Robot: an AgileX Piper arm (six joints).
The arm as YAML. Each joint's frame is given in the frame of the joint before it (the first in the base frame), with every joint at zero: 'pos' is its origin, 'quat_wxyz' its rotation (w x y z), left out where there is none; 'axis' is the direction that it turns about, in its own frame. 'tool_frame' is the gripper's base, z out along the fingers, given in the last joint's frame.
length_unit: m
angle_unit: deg
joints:
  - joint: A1
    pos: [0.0, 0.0, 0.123]
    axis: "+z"
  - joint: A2
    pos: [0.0, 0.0, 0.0]
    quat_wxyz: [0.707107, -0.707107, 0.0, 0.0]
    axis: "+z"
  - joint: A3
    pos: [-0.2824, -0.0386, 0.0]
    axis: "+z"
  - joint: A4
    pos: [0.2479, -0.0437, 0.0]
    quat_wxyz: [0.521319, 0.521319, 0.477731, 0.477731]
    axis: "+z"
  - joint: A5
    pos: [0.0, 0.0, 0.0]
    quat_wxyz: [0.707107, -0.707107, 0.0, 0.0]
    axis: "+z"
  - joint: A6
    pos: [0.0, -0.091, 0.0]
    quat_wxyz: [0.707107, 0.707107, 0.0, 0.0]
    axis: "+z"
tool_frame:
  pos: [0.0, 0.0, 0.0]
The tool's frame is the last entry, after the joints.
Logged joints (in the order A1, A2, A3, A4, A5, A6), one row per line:
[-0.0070 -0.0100 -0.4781 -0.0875 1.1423 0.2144]
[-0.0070 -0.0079 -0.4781 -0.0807 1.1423 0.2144]
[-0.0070 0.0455 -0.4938 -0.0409 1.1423 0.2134]
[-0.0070 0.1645 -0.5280 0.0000 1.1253 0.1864]
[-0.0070 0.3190 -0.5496 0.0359 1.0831 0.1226]
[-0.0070 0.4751 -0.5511 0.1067 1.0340 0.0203]
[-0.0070 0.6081 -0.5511 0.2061 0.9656 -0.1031]
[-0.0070 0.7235 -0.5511 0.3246 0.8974 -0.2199]
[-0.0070 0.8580 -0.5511 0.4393 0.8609 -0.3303]
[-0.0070 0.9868 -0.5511 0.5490 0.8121 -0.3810]
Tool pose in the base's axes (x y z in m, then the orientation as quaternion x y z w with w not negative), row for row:
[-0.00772 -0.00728 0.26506 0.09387 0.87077 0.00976 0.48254]
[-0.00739 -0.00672 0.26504 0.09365 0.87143 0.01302 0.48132]
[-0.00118 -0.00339 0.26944 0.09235 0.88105 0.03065 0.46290]
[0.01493 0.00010 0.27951 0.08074 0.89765 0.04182 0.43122]
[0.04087 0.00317 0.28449 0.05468 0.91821 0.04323 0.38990]
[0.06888 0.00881 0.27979 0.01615 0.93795 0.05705 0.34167]
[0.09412 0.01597 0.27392 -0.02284 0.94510 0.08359 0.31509]
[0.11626 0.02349 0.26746 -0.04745 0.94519 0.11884 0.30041]
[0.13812 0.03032 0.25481 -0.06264 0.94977 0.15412 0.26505]
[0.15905 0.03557 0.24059 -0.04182 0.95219 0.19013 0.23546]
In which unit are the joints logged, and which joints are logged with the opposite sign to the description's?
The joints are logged in radians. Opposite sign: A1.
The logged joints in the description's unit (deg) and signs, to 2 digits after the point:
[0.40 -0.57 -27.39 -5.01 65.45 12.28]
[0.40 -0.45 -27.39 -4.62 65.45 12.28]
[0.40 2.61 -28.29 -2.34 65.45 12.23]
[0.40 9.43 -30.25 0.00 64.47 10.68]
[0.40 18.28 -31.49 2.06 62.06 7.02]
[0.40 27.22 -31.58 6.11 59.24 1.16]
[0.40 34.84 -31.58 11.81 55.32 -5.91]
[0.40 41.45 -31.58 18.60 51.42 -12.60]
[0.40 49.16 -31.58 25.17 49.33 -18.92]
[0.40 56.54 -31.58 31.46 46.53 -21.83]

